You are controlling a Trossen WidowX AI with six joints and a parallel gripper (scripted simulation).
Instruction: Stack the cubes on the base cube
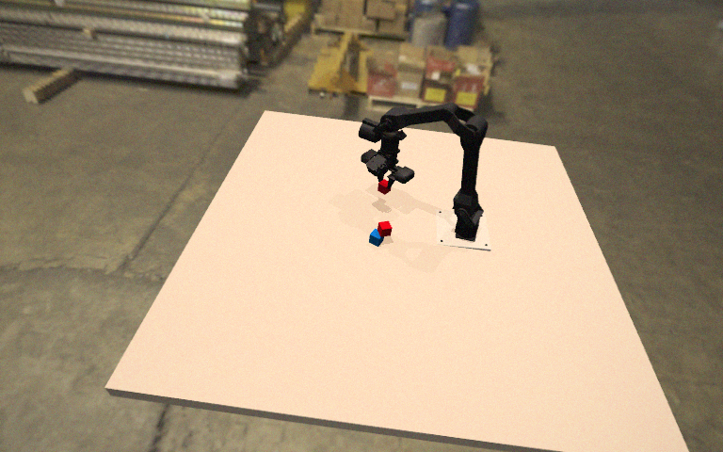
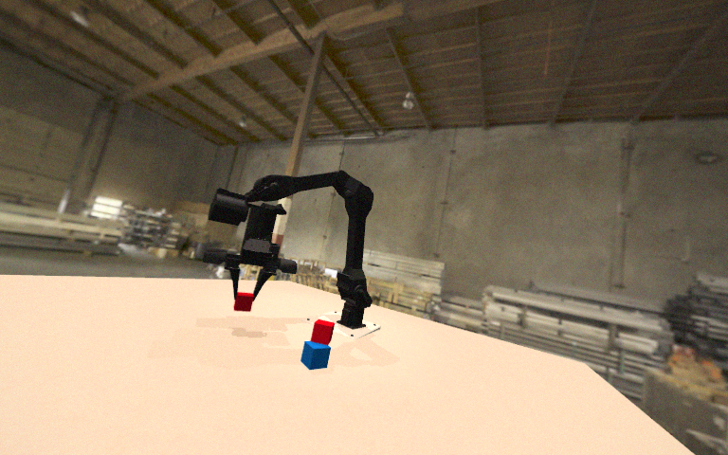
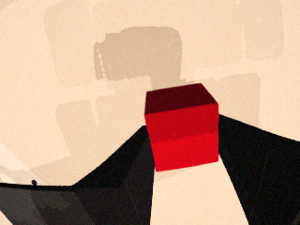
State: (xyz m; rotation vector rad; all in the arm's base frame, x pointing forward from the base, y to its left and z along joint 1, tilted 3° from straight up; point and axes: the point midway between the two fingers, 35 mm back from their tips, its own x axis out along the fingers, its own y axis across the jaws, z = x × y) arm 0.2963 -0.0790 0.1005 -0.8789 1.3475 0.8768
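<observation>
Now: gripper tip 30 mm past the blue base cube, 210 mm to the right of it and 40 mm above it.
</observation>
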